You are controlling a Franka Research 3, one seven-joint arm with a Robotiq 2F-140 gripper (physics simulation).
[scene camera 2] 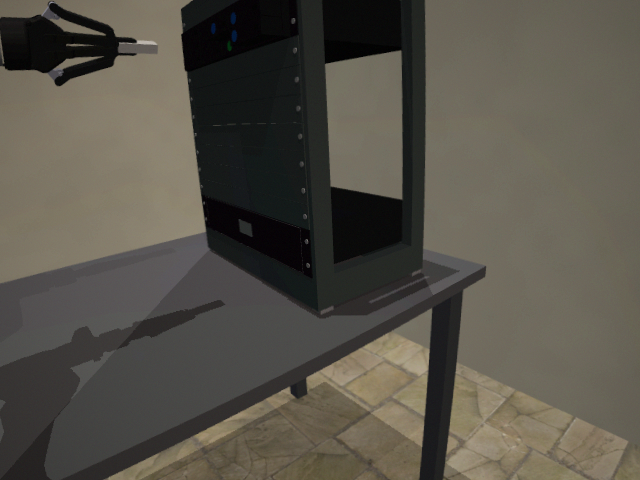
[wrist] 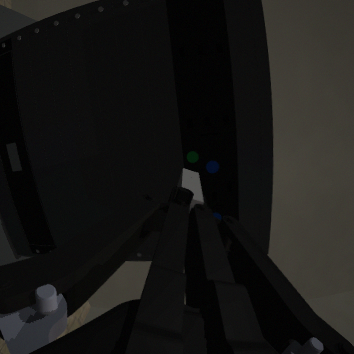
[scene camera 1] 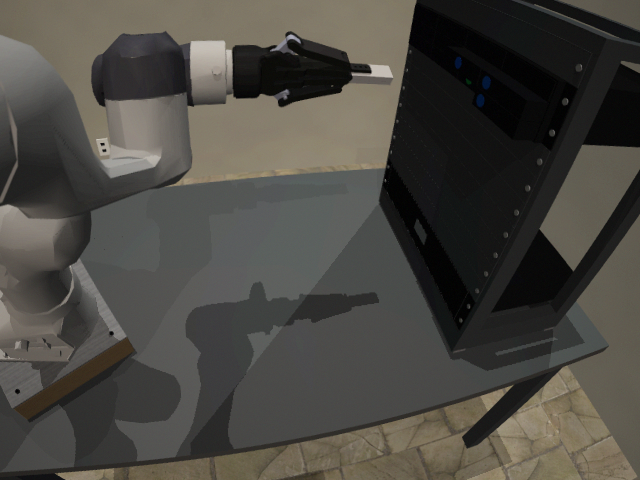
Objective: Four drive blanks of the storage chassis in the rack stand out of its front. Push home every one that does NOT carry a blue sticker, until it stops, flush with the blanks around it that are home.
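Observation:
The black storage chassis [scene camera 1: 426, 32] [scene camera 2: 199, 54] [wrist: 202, 75] sits high in the rack [scene camera 1: 532, 217] [scene camera 2: 317, 155]. Three blanks with blue stickers [scene camera 1: 458, 62] [scene camera 1: 485, 82] [scene camera 1: 480, 100] stand out of its front; two blue stickers [wrist: 212, 167] [wrist: 217, 216] show in the wrist view. A green sticker [scene camera 1: 468, 81] [scene camera 2: 230, 45] [wrist: 192, 157] sits further back than the blue ones and is partly hidden in both scene views. Dark surfaces hide whether its blank is exactly flush. My gripper [scene camera 1: 372, 74] [scene camera 2: 138, 47] [wrist: 185, 182] is shut and empty, its pale tips apart from the chassis, in front of the rack.
Dark filler panels [scene camera 1: 444, 155] [scene camera 2: 248, 144] [wrist: 100, 100] lie below the chassis. A lower black unit carries a grey label [scene camera 1: 420, 231] [scene camera 2: 245, 227] [wrist: 14, 157]. The rack stands on the grey table [scene camera 1: 330, 372] [scene camera 2: 206, 372], opposite the arm's base plate [scene camera 1: 77, 379].

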